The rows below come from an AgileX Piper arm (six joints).
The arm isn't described. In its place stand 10 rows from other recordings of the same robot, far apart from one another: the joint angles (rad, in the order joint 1, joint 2, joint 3, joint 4, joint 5, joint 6), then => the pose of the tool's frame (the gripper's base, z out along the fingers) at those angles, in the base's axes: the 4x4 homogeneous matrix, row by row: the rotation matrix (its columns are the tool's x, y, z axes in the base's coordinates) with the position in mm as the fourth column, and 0 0 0 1 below.
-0.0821, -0.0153, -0.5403, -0.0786, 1.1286, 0.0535 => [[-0.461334 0.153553 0.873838 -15.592], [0.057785 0.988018 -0.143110 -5.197], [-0.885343 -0.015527 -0.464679 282.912], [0 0 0 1]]
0.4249, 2.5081, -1.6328, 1.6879, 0.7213, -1.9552 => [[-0.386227 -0.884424 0.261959 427.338], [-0.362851 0.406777 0.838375 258.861], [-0.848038 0.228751 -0.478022 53.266], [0 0 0 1]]
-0.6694, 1.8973, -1.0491, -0.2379, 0.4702, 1.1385 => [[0.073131 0.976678 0.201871 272.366], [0.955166 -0.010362 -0.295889 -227.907], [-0.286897 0.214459 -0.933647 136.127], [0 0 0 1]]
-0.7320, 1.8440, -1.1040, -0.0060, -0.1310, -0.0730 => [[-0.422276 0.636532 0.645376 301.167], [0.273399 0.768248 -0.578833 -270.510], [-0.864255 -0.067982 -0.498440 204.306], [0 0 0 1]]
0.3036, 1.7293, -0.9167, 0.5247, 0.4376, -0.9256 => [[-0.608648 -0.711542 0.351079 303.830], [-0.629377 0.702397 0.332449 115.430], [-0.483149 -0.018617 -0.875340 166.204], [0 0 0 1]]
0.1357, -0.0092, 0.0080, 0.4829, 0.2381, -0.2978 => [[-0.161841 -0.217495 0.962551 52.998], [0.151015 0.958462 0.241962 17.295], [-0.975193 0.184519 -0.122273 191.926], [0 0 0 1]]
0.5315, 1.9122, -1.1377, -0.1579, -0.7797, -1.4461 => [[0.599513 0.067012 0.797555 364.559], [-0.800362 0.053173 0.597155 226.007], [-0.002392 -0.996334 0.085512 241.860], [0 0 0 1]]
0.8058, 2.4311, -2.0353, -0.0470, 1.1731, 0.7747 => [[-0.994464 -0.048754 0.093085 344.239], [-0.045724 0.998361 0.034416 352.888], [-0.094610 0.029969 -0.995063 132.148], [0 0 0 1]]
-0.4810, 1.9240, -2.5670, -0.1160, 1.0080, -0.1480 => [[-0.348677 0.481849 0.803894 344.497], [-0.052143 0.846421 -0.529956 -189.835], [-0.935791 -0.226701 -0.270002 533.676], [0 0 0 1]]
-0.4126, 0.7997, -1.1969, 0.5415, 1.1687, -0.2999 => [[-0.535336 -0.036013 0.843871 115.768], [0.168339 0.974498 0.148379 -3.558], [-0.827694 0.221489 -0.515621 441.739], [0 0 0 1]]
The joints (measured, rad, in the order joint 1, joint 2, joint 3, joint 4, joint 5, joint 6), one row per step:
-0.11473 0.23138 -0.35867 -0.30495 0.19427 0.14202
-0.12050 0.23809 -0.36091 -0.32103 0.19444 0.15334
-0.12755 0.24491 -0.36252 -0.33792 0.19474 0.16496
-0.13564 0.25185 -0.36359 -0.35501 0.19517 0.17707
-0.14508 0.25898 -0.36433 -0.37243 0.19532 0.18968
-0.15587 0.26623 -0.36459 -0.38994 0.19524 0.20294
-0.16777 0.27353 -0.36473 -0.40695 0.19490 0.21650
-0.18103 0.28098 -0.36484 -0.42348 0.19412 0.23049
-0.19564 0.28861 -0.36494 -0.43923 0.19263 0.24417
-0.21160 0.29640 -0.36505 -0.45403 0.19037 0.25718
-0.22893 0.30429 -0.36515 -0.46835 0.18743 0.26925
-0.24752 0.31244 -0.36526 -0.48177 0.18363 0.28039
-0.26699 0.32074 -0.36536 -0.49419 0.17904 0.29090
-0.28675 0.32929 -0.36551 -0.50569 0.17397 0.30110
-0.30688 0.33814 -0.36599 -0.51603 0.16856 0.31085
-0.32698 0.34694 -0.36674 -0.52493 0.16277 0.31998
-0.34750 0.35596 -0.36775 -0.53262 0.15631 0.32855
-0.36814 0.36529 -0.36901 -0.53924 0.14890 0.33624
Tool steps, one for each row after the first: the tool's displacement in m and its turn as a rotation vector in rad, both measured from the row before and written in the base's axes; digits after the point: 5 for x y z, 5 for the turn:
0.00090 -0.00076 0.00037 -0.00392 0.00445 -0.00890
0.00095 -0.00088 0.00015 -0.00429 0.00534 -0.01036
0.00098 -0.00098 -0.00005 -0.00387 0.00604 -0.01144
0.00101 -0.00110 -0.00015 -0.00366 0.00623 -0.01272
0.00102 -0.00121 -0.00030 -0.00304 0.00649 -0.01395
0.00101 -0.00129 -0.00033 -0.00225 0.00627 -0.01482
0.00099 -0.00140 -0.00032 -0.00139 0.00587 -0.01587
0.00098 -0.00149 -0.00029 -0.00101 0.00536 -0.01674
0.00096 -0.00158 -0.00026 -0.00084 0.00484 -0.01752
0.00092 -0.00168 -0.00023 -0.00136 0.00456 -0.01842
0.00092 -0.00177 -0.00019 -0.00149 0.00419 -0.01903
0.00090 -0.00183 -0.00016 -0.00123 0.00369 -0.01928
0.00090 -0.00187 -0.00015 -0.00065 0.00340 -0.01909
0.00090 -0.00192 -0.00006 0.00000 0.00297 -0.01903
0.00085 -0.00192 0.00003 0.00064 0.00219 -0.01852
0.00085 -0.00196 0.00013 0.00110 0.00146 -0.01837
0.00087 -0.00198 0.00024 0.00105 0.00078 -0.01778

